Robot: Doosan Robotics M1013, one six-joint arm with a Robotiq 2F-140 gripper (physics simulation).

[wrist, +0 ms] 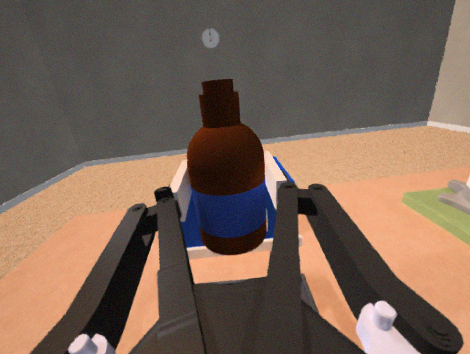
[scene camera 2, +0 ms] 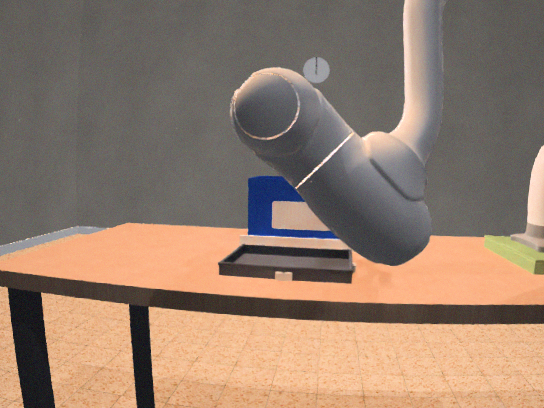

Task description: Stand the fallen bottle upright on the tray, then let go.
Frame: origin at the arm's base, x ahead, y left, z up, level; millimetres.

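Seen in the pictures: gripper, fingertip midpoint: (wrist: 227, 167).
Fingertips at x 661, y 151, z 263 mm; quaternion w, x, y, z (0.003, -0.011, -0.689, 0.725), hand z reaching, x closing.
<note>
A point is followed by its place in that frame.
The brown bottle (wrist: 220, 160) @(x 665, y 199, z 288 mm) with a blue label shows in the wrist view, neck up and roughly upright. My gripper (wrist: 227, 167) @(x 661, y 151, z 263 mm) is shut on it, with a pale finger pad on each side of the bottle's body. In the scene view the arm (scene camera 2: 365, 195) @(x 565, y 551, z 152 mm) hides both the gripper and the bottle. The dark grey tray (scene camera 2: 245, 270) @(x 750, y 256, z -16 mm) lies on the table below the arm's wrist, and its visible inside holds no bottle. The tray does not show in the wrist view. The gap between bottle and tray cannot be seen.
A blue panel (scene camera 2: 260, 207) @(x 766, y -37, z 72 mm) (wrist: 193, 235) @(x 765, y -38, z 34 mm) with a white plate stands on a pale base behind the tray. A green block (scene camera 2: 515, 255) @(x 146, y 74, z -9 mm) (wrist: 440, 210) @(x 131, y -36, z 3 mm) sits at the right of the table (scene camera 2: 125, 255) @(x 1049, y 148, z -30 mm) (wrist: 100, 235) @(x 1092, y -176, z -30 mm). The table's front edge is close before the tray.
</note>
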